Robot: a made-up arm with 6 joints.
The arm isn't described. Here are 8 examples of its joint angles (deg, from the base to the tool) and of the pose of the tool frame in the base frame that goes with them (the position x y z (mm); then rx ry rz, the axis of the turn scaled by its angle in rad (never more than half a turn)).
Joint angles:
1: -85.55 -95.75 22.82 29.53 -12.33 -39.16
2: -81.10 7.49 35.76 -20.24 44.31 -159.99
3: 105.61 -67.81 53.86 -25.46 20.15 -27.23
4: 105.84 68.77 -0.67 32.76 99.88 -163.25
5: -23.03 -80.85 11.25 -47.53 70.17 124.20
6: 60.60 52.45 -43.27 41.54 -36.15 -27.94
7: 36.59 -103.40 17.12 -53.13 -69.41 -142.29
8: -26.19 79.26 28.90 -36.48 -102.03 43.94
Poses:
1: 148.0 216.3 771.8 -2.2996 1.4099 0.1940
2: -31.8 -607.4 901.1 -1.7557 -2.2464 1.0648
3: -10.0 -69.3 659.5 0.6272 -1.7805 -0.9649
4: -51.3 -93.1 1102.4 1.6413 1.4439 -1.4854
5: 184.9 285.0 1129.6 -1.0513 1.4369 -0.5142
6: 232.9 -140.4 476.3 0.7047 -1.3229 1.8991
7: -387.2 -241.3 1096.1 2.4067 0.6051 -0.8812
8: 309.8 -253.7 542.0 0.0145 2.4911 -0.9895
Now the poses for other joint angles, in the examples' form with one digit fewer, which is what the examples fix.
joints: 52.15 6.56 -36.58 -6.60 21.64 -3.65
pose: 105 -489 483 0.924 -0.712 1.308
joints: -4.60 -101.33 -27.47 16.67 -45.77 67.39
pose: 166 74 707 -2.224 1.419 -1.583
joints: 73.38 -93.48 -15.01 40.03 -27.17 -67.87
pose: -252 -493 891 -0.893 -0.862 0.926
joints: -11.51 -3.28 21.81 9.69 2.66 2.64
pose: -125 -272 1018 0.068 0.374 -0.270
